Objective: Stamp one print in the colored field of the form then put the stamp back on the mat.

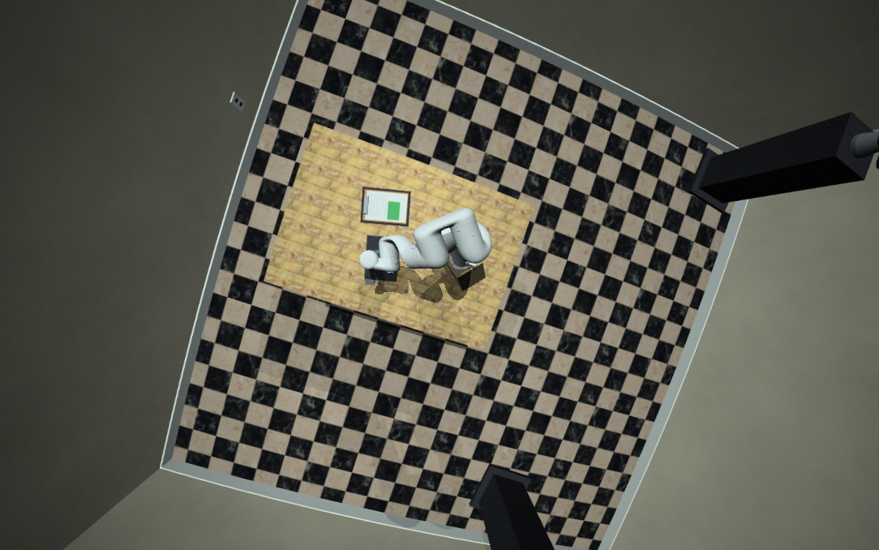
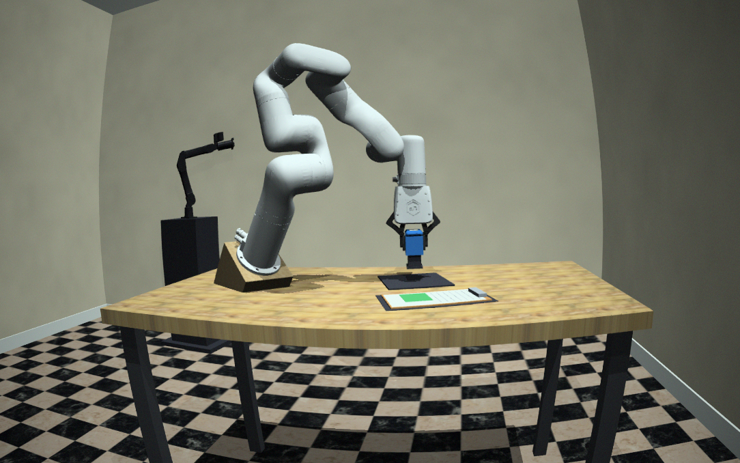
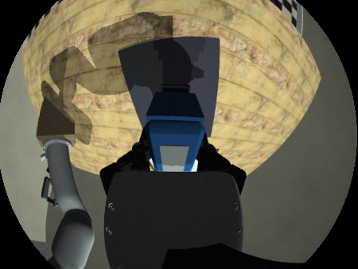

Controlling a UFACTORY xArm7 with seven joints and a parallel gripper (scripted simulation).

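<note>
Now: the dark mat 100 mm below my hand. From my hand the other things lie so: blue stamp (20 mm below).
</note>
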